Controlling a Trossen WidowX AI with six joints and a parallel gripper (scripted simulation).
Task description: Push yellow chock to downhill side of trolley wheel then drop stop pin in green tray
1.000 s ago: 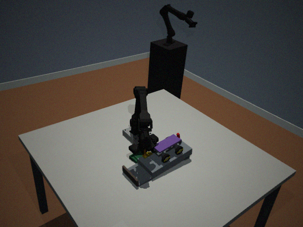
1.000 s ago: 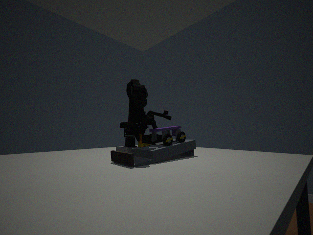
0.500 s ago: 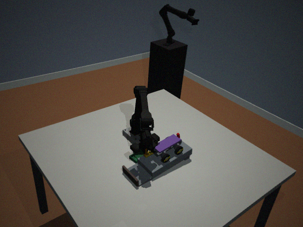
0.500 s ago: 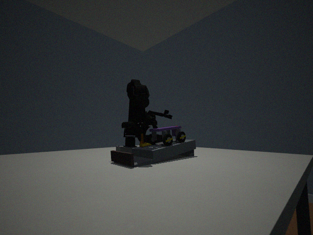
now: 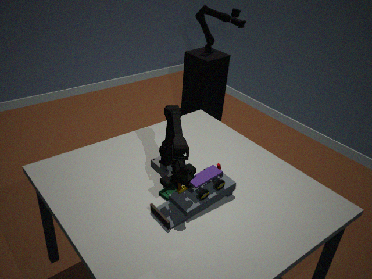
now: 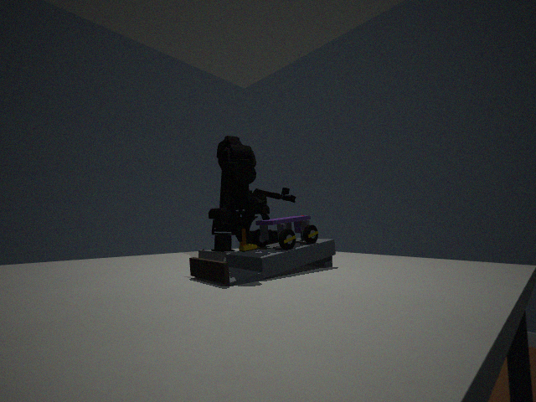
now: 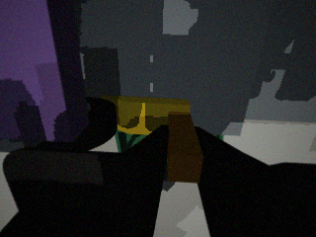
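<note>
Now: the yellow chock 20 mm to the left of my gripper tip and 10 mm below it. From my gripper tip the other things lie so: trolley (70 mm ahead, 120 mm to the left, 20 mm above); then green tray (70 mm behind, 10 mm to the left, 100 mm below); then grey ramp (70 mm ahead, 110 mm to the left, 40 mm below).
</note>
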